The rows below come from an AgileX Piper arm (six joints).
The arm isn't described. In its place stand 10 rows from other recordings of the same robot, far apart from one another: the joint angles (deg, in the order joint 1, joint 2, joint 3, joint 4, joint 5, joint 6), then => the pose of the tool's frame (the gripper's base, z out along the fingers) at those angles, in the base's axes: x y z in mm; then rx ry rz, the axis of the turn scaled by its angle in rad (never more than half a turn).
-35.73 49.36 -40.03 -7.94 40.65 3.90 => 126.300 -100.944 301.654 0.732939 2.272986 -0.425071
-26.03 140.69 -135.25 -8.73 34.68 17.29 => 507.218 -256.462 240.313 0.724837 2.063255 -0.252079
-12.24 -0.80 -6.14 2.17 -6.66 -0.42 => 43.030 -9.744 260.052 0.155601 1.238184 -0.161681
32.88 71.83 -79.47 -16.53 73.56 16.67 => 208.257 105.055 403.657 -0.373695 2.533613 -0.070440
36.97 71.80 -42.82 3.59 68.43 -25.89 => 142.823 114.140 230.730 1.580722 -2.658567 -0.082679
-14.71 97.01 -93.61 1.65 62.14 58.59 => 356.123 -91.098 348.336 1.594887 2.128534 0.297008
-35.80 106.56 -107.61 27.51 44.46 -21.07 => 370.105 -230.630 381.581 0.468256 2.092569 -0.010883
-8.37 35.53 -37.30 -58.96 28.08 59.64 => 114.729 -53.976 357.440 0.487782 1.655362 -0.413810
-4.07 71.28 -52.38 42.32 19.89 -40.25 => 272.981 1.473 321.161 -0.062188 2.065284 0.199335
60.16 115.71 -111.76 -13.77 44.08 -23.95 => 248.970 403.740 326.970 -1.621055 1.624936 0.044364
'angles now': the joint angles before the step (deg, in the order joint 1, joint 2, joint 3, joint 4, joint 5, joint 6). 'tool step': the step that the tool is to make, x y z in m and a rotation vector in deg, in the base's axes. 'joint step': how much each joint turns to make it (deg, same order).
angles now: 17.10 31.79 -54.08 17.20 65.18 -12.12
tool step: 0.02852 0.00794 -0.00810 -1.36 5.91 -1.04
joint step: 0.00 6.37 0.00 -0.49 -0.63 1.09
